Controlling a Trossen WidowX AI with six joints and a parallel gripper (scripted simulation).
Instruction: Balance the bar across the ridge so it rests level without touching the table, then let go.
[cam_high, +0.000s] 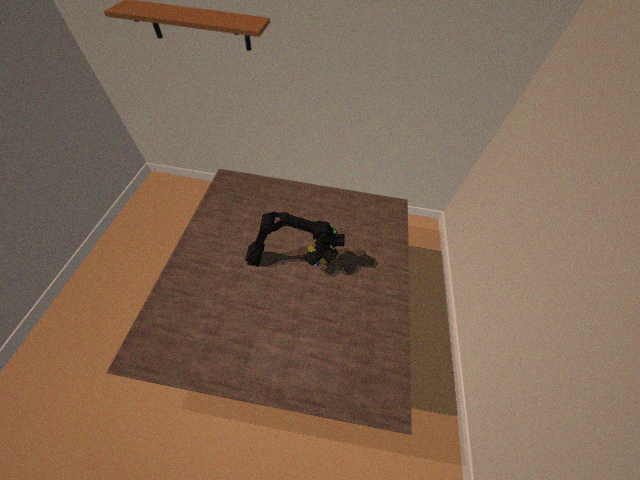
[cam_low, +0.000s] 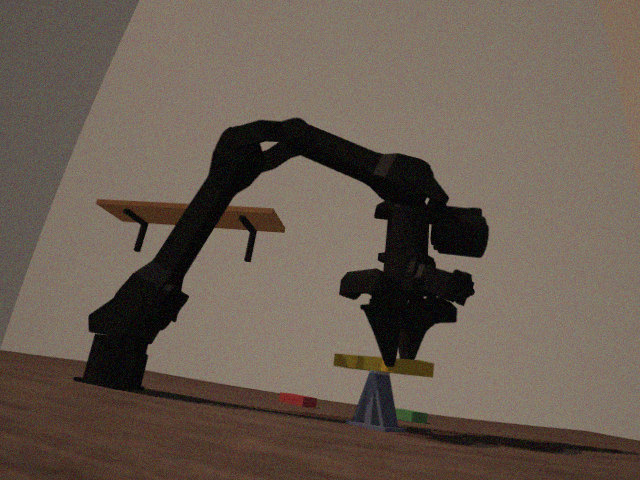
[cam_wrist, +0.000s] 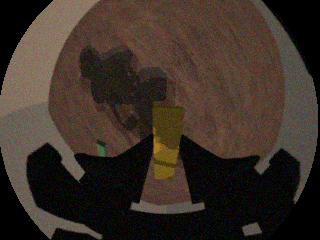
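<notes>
My gripper tip is now 20 mm past the yellow bar and 20 mm to the right of it. The rest, counted from my gripper tip: small red block (170 mm behind, 240 mm to the left, 70 mm below); small green block (30 mm ahead, 250 mm to the left, 70 mm below).
</notes>
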